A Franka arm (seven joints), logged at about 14 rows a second.
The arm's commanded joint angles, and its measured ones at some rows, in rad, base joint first. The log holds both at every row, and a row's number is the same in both.
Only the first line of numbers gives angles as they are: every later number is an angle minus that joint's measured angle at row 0.
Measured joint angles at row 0: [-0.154 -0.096 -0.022 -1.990 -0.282 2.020 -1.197]
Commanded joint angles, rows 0 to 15: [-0.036 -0.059 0.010 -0.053 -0.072 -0.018 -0.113]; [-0.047 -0.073 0.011 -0.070 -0.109 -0.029 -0.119]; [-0.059 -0.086 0.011 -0.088 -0.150 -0.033 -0.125]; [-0.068 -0.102 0.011 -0.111 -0.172 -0.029 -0.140]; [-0.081 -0.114 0.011 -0.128 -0.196 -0.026 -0.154]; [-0.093 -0.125 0.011 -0.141 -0.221 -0.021 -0.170]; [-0.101 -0.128 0.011 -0.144 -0.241 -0.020 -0.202]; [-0.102 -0.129 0.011 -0.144 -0.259 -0.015 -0.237]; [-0.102 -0.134 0.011 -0.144 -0.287 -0.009 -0.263]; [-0.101 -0.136 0.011 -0.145 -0.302 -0.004 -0.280]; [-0.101 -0.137 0.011 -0.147 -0.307 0.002 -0.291]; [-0.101 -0.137 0.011 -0.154 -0.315 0.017 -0.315]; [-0.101 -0.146 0.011 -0.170 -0.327 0.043 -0.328]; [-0.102 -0.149 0.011 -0.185 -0.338 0.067 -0.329]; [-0.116 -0.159 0.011 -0.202 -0.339 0.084 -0.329]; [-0.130 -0.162 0.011 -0.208 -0.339 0.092 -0.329]
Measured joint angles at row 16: [-0.092 -0.113 0.000 -0.147 -0.319 0.046 -0.310]
